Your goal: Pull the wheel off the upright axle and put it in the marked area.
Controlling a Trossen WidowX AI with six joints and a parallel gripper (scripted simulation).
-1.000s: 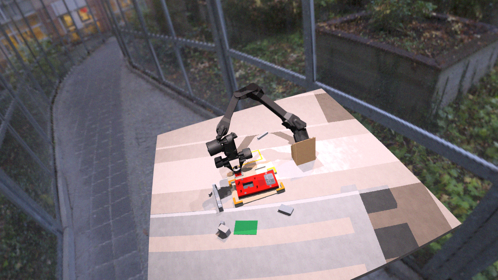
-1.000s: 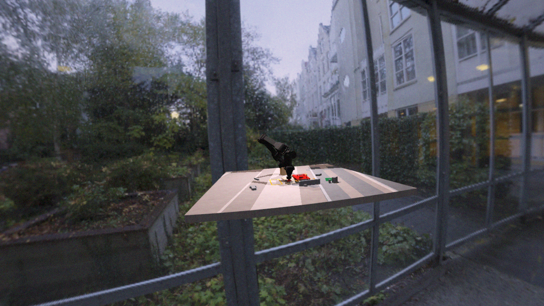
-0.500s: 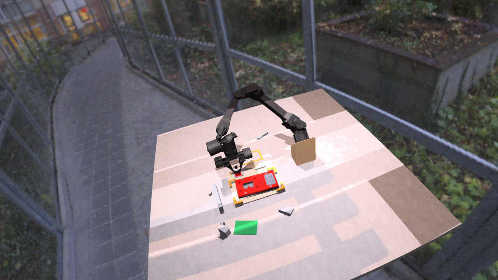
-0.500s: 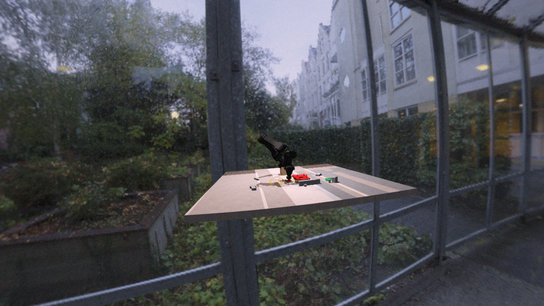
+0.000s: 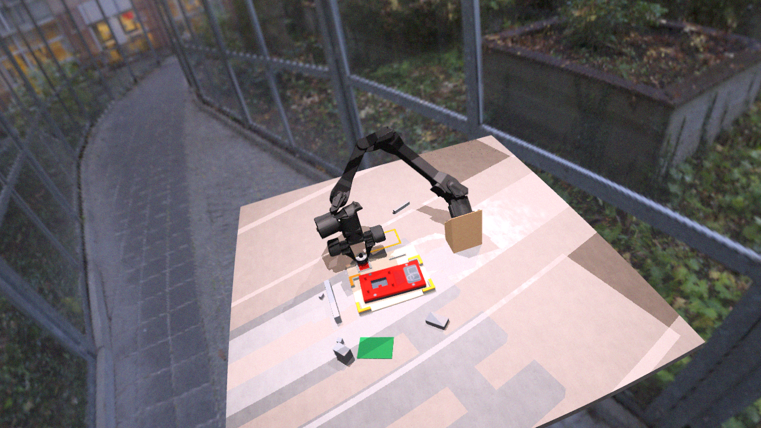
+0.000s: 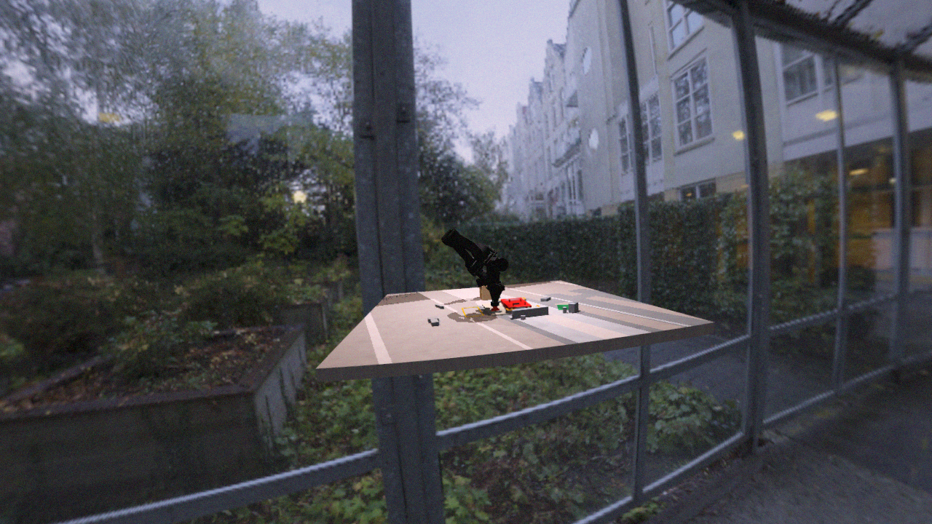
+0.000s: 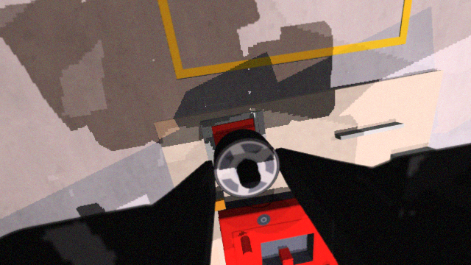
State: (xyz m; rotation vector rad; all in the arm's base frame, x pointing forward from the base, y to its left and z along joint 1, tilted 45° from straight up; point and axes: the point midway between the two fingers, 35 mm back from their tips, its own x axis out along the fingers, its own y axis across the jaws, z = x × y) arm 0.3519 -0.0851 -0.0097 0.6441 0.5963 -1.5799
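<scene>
The upright axle is 1 cm below my gripper tip. Round my gripper tip: thin rod: 24 cm to the right, 23 cm behind, 3 cm below; wheel: right at my gripper tip.
</scene>
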